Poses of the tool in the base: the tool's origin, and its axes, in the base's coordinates. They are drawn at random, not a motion.
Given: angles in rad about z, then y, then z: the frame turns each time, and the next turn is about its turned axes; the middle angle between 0 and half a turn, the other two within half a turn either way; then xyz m.
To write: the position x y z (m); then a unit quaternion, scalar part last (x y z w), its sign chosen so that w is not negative. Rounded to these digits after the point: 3 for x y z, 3 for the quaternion.
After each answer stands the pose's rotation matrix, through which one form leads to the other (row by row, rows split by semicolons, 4 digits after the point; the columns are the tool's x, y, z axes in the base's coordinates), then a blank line. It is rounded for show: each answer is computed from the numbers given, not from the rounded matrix.
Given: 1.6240 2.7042 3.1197 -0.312 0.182 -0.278
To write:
-0.312 0.182 -0.278 -0.664 -0.716 -0.151 0.156
-0.0700 0.9973 -0.0225; 0.9032 0.0730 0.4230; 0.4235 0.0093 -0.9059

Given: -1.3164 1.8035 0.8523 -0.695 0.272 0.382
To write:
-0.695 0.272 0.382 0.693 0.367 -0.143 0.604
0.6904 0.6808 0.2449; 0.3364 -0.0024 -0.9417; -0.6405 0.7325 -0.2306

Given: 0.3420 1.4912 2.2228 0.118 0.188 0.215
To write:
0.118 0.188 0.215 0.548 0.400 0.704 0.209
-0.3120 0.1440 0.9391; 0.7327 -0.5928 0.3343; 0.6049 0.7924 0.0795

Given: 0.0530 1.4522 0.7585 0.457 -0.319 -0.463
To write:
0.457 -0.319 -0.463 0.229 0.623 0.295 0.687
0.0493 -0.1197 0.9916; 0.6914 0.7205 0.0526; -0.7208 0.6830 0.1183

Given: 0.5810 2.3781 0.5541 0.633 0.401 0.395
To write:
0.633 0.401 0.395 -0.012 0.928 0.200 0.314
-0.8023 -0.1490 0.5780; 0.1027 0.9195 0.3795; -0.5880 0.3638 -0.7224

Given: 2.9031 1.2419 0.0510 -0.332 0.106 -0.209
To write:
-0.332 0.106 -0.209 -0.576 0.084 0.810 0.076
-0.3255 -0.2199 -0.9196; 0.0267 -0.9743 0.2236; -0.9452 0.0482 0.3230

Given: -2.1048 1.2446 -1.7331 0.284 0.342 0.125
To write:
0.284 0.342 0.125 -0.108 -0.573 0.764 0.277
-0.8231 -0.3001 -0.4821; 0.5469 -0.1900 -0.8154; 0.1531 -0.9348 0.3204

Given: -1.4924 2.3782 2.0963 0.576 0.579 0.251
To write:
0.576 0.579 0.251 0.905 -0.206 0.111 0.356
0.8908 -0.4512 0.0541; -0.2936 -0.6624 -0.6893; 0.3468 0.5981 -0.7225

